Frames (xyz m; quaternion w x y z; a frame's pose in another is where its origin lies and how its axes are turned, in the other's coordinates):
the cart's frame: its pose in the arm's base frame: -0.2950 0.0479 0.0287 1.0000 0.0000 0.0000 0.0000
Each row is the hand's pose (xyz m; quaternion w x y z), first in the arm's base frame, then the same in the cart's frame.
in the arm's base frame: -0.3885 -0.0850 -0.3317 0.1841 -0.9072 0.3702 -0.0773
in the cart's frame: -0.0935 -0.1329 -0.3604 0.1841 -0.9072 0.3702 -0.0773
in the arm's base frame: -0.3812 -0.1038 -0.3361 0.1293 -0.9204 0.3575 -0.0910
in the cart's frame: -0.0862 -0.1517 -0.3648 0.1293 -0.9204 0.3575 -0.0910
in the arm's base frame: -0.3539 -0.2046 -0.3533 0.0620 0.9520 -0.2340 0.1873
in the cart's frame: -0.0589 -0.2525 -0.3820 0.0620 0.9520 -0.2340 0.1873
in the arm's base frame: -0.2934 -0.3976 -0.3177 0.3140 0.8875 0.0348 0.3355
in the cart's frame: 0.0016 -0.4455 -0.3464 0.3140 0.8875 0.0348 0.3355
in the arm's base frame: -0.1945 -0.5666 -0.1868 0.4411 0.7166 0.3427 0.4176
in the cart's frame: 0.1005 -0.6145 -0.2155 0.4411 0.7166 0.3427 0.4176
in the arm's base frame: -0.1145 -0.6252 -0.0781 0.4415 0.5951 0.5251 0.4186
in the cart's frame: 0.1805 -0.6731 -0.1068 0.4415 0.5951 0.5251 0.4186
